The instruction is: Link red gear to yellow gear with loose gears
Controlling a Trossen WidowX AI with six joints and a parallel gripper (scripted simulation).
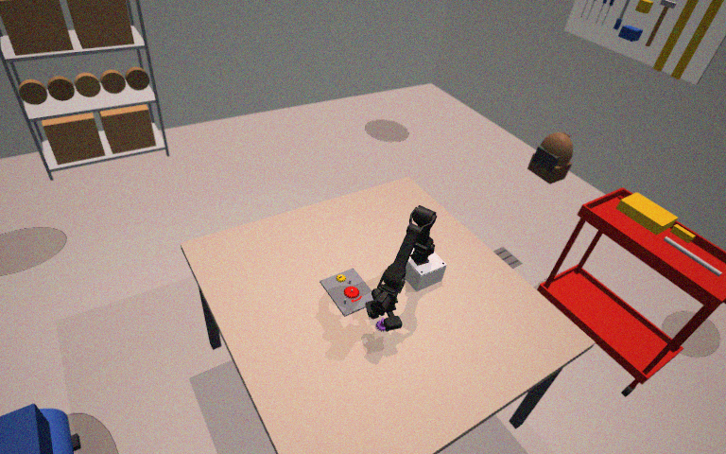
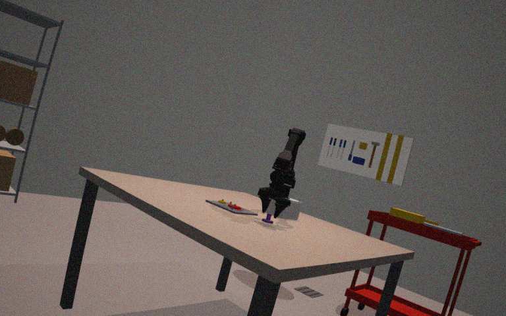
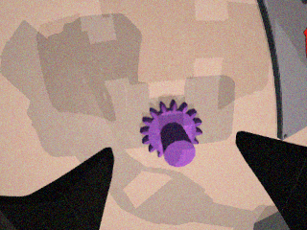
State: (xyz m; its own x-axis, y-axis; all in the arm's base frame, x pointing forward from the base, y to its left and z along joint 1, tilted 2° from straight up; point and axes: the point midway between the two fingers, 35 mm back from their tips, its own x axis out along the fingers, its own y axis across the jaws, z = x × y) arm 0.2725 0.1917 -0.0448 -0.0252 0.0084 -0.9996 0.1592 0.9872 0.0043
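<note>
Right now the purple gear is 2 cm below my gripper tip. Also, from my gripper tip: small yellow gear (28 cm to the right, 5 cm ahead, 2 cm below); red gear (20 cm to the right, 4 cm ahead, 2 cm below).
</note>
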